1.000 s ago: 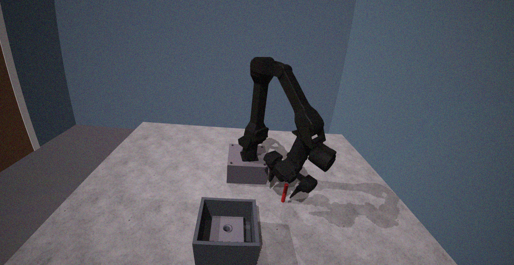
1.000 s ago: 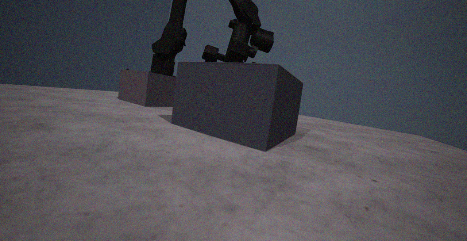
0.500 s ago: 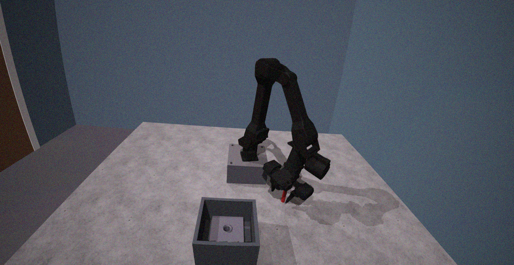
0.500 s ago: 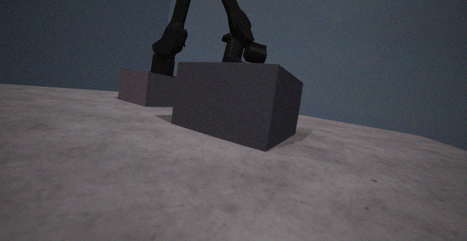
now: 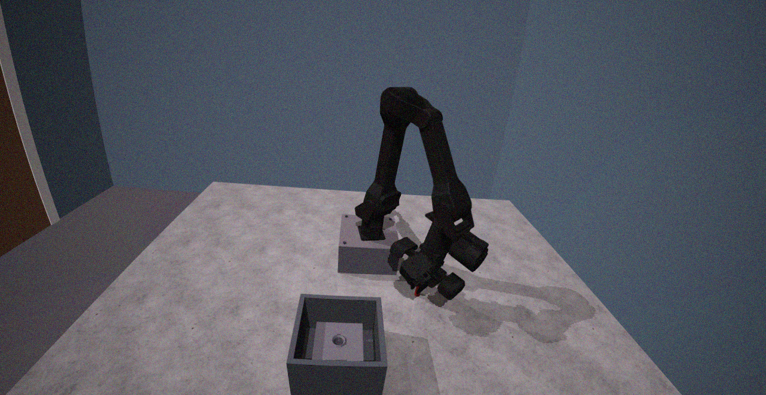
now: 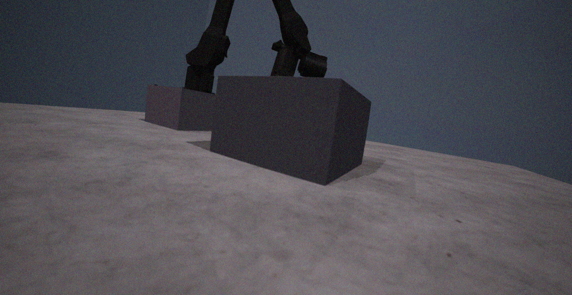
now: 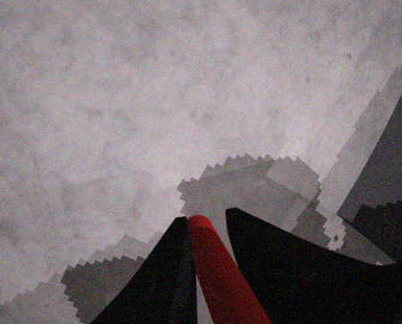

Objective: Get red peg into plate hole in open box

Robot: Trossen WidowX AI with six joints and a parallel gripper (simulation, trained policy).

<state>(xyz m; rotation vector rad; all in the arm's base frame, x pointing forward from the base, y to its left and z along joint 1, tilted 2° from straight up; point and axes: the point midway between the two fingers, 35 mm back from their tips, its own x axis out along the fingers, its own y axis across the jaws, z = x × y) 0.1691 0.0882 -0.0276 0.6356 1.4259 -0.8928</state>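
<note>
The pale plate is 15 cm ahead of my gripper tip, 20 cm to the right of it and 2 cm above it. From my gripper tip the other things lie so: grey box 15 cm ahead, 20 cm to the right, 1 cm above; then red peg 1 cm to the left, 2 cm above.
</note>
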